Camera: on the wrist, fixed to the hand. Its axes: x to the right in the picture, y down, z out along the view.
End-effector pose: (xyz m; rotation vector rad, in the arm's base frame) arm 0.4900 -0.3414 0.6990 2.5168 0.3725 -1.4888
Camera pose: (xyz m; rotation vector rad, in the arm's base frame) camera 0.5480 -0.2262 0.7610 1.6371 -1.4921 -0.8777
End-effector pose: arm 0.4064 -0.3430 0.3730 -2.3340 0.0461 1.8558
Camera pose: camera 0.5214 -0.2722 0.4203 1.2156 -1.6290 -1.3937
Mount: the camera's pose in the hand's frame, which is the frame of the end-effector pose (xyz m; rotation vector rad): -0.0142 -0.0890 -0.1112 0.1852 -0.1636 1.6356
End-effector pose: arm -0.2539 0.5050 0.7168 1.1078 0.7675 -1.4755
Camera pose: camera -0.3153 0.6293 0.6811 1.1785 -0.4523 -0.1870
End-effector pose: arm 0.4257 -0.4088 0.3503 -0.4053 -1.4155 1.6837
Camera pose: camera 0.5498 -0.3527 0.3944 1.2118 0.6698 -2.3044
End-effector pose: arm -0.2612 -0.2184 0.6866 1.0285 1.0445 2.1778
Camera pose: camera -0.3318 -0.2244 0.5622 -1.5478 -0.0812 -1.6829
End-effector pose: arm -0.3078 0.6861 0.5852 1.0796 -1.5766 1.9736
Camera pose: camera -0.2716 0.8191 0.6238 0.2005 1.5254 -1.5754
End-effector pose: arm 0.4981 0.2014 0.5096 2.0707 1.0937 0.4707
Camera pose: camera 0.3732 0.2710 0.5169 2.6896 -0.9273 0.8908
